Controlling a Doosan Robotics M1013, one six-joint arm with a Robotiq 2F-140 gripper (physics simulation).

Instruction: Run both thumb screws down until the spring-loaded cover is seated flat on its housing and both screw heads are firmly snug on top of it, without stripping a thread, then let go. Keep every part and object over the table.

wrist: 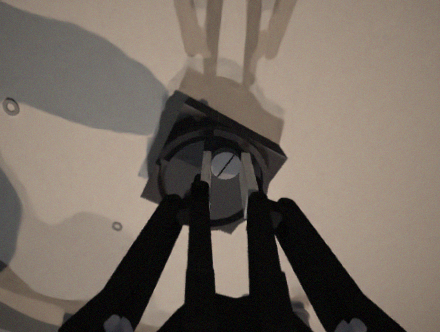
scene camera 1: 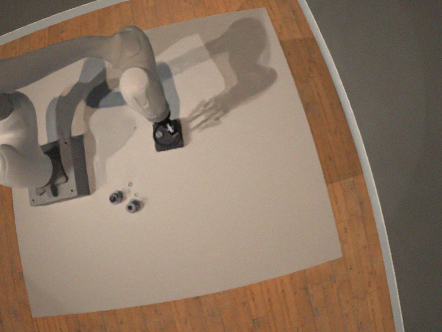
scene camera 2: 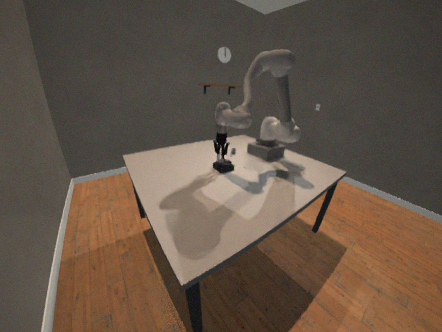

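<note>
The dark square housing sits on the table, with the round dark grey cover inside its ring. My gripper points down over it. In the wrist view, its two pads stand at either side of a pale slotted thumb screw, apparently against the head, with the slot diagonal. The other screw's pale head shows on the cover's left side in scene camera 1; the fingers hide it in the wrist view. Whether the cover is flat or the heads touch it cannot be told.
Two dark round fittings stand on the table, lower left of the housing in scene camera 1, with small rings beside them. Two small rings lie left of the housing in the wrist view. The robot's base block is at the left in scene camera 1.
</note>
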